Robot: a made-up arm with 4 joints. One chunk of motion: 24 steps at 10 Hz.
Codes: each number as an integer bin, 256 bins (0 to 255) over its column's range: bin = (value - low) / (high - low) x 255, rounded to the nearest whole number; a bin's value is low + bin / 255 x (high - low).
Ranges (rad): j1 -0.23..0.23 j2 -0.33..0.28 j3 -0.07..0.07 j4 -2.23..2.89
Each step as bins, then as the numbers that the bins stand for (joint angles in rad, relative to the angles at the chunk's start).
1 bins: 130 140 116 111
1 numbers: 0.0045 0.0049 -0.0063 -0.0013
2 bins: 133 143 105 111
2 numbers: 0.0099 0.0121 -0.0124 -0.0013
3 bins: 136 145 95 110
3 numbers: 0.0153 0.0169 -0.0178 -0.0214
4 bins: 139 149 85 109
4 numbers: 0.0207 0.0264 -0.0233 -0.0415
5 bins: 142 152 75 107
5 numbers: 0.0262 0.0336 -0.0288 -0.0816
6 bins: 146 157 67 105
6 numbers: 0.0334 0.0456 -0.0332 -0.1218
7 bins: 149 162 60 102
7 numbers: 0.0388 0.0575 -0.0371 -0.1820
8 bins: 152 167 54 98
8 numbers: 0.0442 0.0695 -0.0404 -0.2623
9 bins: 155 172 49 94
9 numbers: 0.0496 0.0815 -0.0431 -0.3426
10 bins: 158 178 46 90
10 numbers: 0.0550 0.0958 -0.0447 -0.4229
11 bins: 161 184 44 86
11 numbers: 0.0604 0.1102 -0.0458 -0.5033
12 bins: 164 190 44 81
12 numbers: 0.0658 0.1245 -0.0458 -0.6036
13 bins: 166 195 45 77
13 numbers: 0.0695 0.1365 -0.0453 -0.6840
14 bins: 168 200 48 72
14 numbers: 0.0731 0.1484 -0.0436 -0.7844
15 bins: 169 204 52 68
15 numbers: 0.0749 0.1580 -0.0415 -0.8647
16 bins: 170 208 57 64
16 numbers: 0.0767 0.1676 -0.0387 -0.9450
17 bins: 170 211 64 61
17 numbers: 0.0767 0.1747 -0.0349 -1.0052
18 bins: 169 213 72 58
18 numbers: 0.0749 0.1795 -0.0305 -1.0655
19 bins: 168 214 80 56
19 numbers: 0.0731 0.1819 -0.0261 -1.1056
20 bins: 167 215 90 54
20 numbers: 0.0713 0.1843 -0.0206 -1.1458
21 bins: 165 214 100 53
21 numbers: 0.0676 0.1819 -0.0151 -1.1658
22 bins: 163 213 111 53
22 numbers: 0.0640 0.1795 -0.0091 -1.1658
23 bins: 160 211 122 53
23 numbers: 0.0586 0.1747 -0.0030 -1.1658
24 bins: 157 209 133 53
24 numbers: 0.0532 0.1700 0.0030 -1.1658
